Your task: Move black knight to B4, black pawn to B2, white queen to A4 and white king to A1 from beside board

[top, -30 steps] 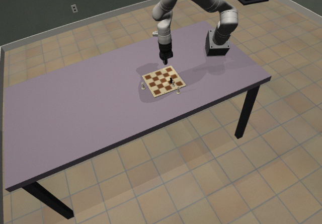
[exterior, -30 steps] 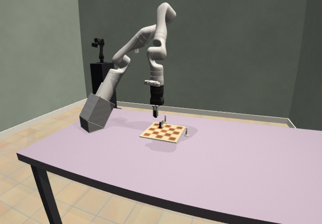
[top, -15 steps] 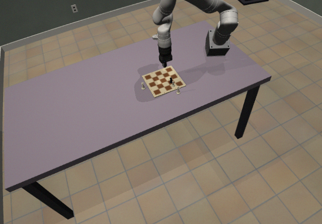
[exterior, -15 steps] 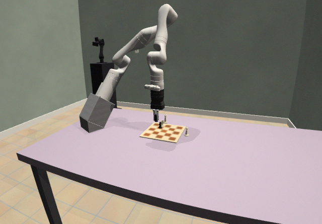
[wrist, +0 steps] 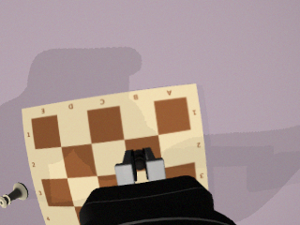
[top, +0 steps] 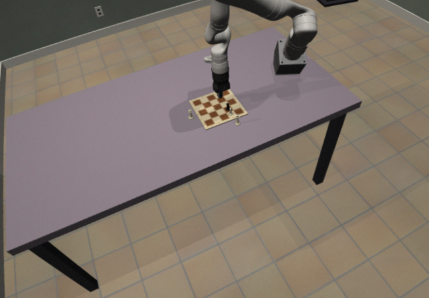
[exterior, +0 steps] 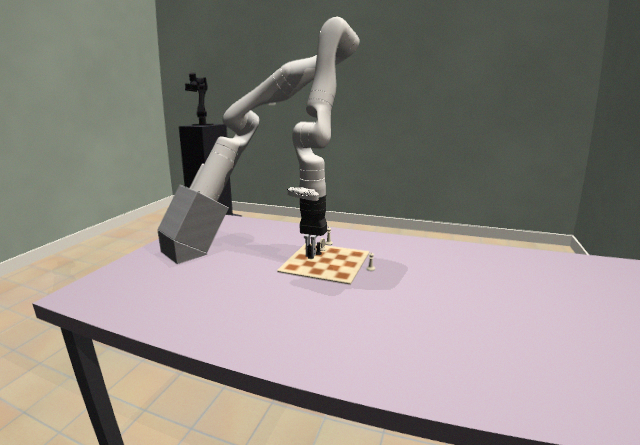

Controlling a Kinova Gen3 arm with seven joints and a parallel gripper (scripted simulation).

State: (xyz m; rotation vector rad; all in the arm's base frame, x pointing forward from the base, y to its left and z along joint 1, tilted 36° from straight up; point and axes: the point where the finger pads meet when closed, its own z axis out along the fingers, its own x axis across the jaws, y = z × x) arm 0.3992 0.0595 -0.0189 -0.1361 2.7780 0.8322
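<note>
Right now my hand is 50 mm above the chessboard, 40 mm to the right of it and 30 mm short of it. Also, from my hand: black pawn: 10 mm below; then black knight: 70 mm to the left, 30 mm below, 20 mm behind.
</note>
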